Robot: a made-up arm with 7 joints.
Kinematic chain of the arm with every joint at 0, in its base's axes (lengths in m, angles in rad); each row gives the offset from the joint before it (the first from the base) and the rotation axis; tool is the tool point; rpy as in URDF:
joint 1: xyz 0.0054 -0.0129 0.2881 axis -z
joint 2: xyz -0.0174 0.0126 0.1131 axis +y
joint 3: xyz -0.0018 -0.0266 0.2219 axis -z
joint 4: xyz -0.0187 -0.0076 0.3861 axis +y
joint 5: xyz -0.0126 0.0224 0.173 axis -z
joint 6: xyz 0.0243 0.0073 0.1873 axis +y
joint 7: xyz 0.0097 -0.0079 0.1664 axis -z
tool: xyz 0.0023 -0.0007 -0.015 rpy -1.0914 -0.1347 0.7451
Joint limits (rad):
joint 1: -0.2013..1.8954
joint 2: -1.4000..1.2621
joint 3: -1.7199..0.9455
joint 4: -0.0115..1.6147
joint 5: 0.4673..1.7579
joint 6: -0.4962..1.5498
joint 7: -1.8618..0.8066
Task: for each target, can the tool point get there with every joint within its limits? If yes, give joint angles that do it. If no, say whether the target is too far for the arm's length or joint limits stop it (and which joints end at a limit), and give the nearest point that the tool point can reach.
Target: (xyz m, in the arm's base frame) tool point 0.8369 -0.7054 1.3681
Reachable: no: too far | nearest point 0.6392 -0.5407 1.1418 | short by 0.343 m
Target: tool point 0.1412 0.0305 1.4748
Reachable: yes | joints 1.6384 -0.1601 -0.6604 0.4651 1.6117 -0.3417 -1.3434
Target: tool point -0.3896 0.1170 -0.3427
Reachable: no: joint limits stop it (at a limit: joint 1, joint 2, joint 4, joint 5) | nearest point -0.3774 -0.4540 0.1913 | short by 0.782 m
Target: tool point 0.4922 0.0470 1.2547
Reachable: yes | joints 0.2454 0.2241 -0.7866 0.6190 0.6056 0.6843 0.4663
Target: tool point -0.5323 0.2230 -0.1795
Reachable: no: joint limits stop it (at a limit: joint 1, joint 2, joint 3, joint 4, joint 5, joint 6, joint 7) | nearest point -0.6922 0.3059 0.3779 | short by 0.586 m
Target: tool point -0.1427 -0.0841 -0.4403
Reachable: no: joint limits stop it (at a limit: joint 1, joint 2, joint 4, joint 5) | nearest point -0.2378 -0.5257 0.1360 | short by 0.732 m
